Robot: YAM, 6 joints.
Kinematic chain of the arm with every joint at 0, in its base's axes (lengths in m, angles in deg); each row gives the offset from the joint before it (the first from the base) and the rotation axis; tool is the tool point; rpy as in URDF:
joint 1: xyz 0 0 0.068 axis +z
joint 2: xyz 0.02 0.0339 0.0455 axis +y
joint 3: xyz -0.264 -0.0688 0 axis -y
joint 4: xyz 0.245 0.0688 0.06 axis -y
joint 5: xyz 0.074 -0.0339 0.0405 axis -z
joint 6: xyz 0.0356 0 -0.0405 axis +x
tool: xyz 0 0 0 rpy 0 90 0
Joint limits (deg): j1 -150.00..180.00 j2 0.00..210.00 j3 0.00..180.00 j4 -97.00..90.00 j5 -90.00..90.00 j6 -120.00..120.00
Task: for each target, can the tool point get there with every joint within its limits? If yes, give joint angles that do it. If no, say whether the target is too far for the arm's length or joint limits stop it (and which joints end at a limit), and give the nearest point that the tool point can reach.
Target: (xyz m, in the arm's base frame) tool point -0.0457 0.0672 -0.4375
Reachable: no: joint limits stop it (at a limit: joint 2) | nearest point -0.0643 0.0946 -0.3545 | short by 0.089 m
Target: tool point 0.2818 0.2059 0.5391
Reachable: yes | joints 41.20 98.15 122.48 -18.92 59.44 -8.62
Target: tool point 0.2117 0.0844 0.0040
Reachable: yes | joints 18.66 119.33 37.75 -17.52 -20.04 -69.87
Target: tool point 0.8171 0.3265 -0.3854
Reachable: no: too far | nearest point 0.5214 0.2083 -0.2003 | short by 0.368 m
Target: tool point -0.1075 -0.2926 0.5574
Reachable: yes | joints -108.72 86.02 106.66 -0.15 12.79 -84.51
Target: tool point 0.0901 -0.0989 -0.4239
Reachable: no: joint limits stop it (at a limit: joint 2) | nearest point 0.1010 -0.1109 -0.3666 | short by 0.060 m
